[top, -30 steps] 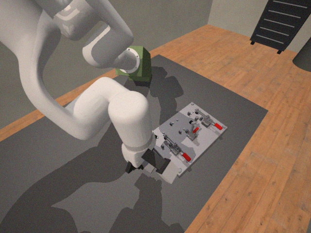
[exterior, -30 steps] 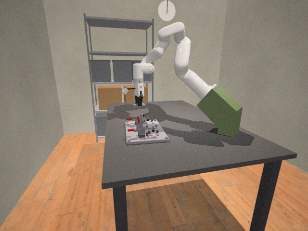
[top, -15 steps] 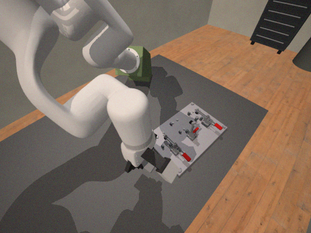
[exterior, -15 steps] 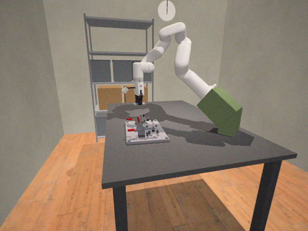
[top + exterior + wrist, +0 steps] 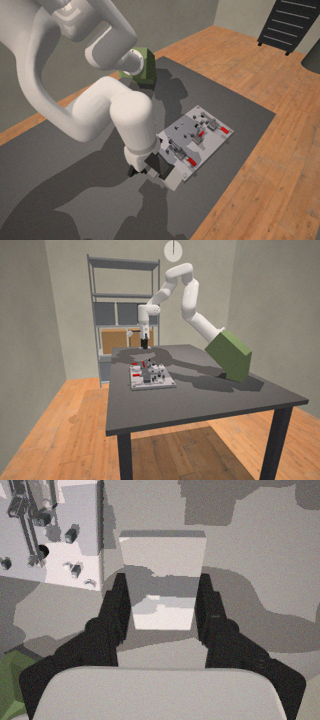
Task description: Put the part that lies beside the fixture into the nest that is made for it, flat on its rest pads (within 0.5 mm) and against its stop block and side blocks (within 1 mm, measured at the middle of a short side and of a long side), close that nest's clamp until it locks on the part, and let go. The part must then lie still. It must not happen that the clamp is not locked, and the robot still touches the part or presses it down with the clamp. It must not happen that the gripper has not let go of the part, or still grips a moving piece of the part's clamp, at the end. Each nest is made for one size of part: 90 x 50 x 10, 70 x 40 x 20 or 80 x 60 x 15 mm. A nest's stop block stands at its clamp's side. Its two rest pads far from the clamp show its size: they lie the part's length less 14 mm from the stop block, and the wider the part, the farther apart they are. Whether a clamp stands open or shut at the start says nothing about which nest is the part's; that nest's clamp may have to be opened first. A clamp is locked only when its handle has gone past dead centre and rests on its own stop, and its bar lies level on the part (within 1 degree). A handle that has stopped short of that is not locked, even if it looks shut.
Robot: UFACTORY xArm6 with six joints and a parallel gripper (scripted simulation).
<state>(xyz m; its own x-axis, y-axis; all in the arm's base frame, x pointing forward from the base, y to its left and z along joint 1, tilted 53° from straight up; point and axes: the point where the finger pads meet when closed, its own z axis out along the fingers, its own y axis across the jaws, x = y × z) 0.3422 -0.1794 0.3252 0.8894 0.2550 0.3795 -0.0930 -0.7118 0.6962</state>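
The fixture plate is 70 mm ahead of my hand, 250 mm to the left of it and 130 mm below it. Round my hand: part 20 mm below.
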